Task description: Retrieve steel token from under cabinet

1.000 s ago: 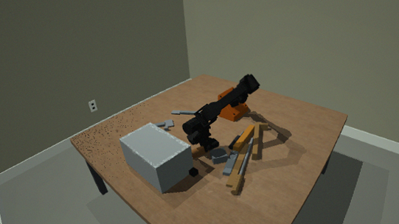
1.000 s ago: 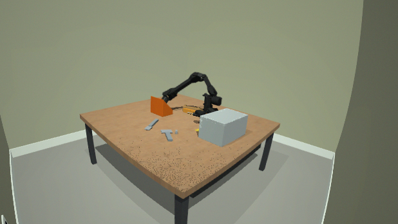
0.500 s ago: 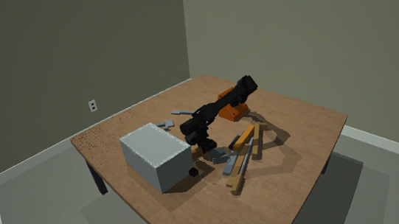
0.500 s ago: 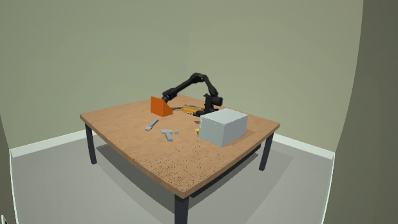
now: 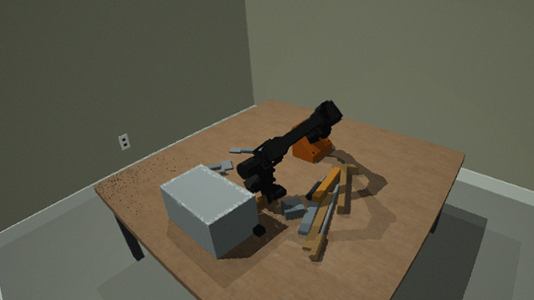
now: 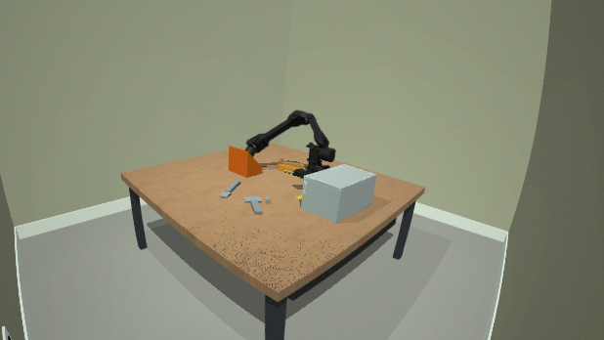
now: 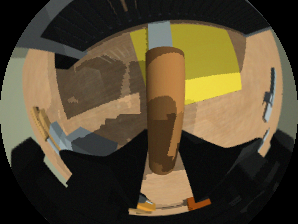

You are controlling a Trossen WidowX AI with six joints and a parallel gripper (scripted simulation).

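Now: the orange bar 23 cm behind my gripper tip, 10 cm to the left of it and 1 cm above it. The rest, counted from my gripper tip: grey block (3 cm behind, 11 cm to the left, 1 cm above); then wooden stick (6 cm behind, 21 cm to the left); then grey t-piece (36 cm to the right).
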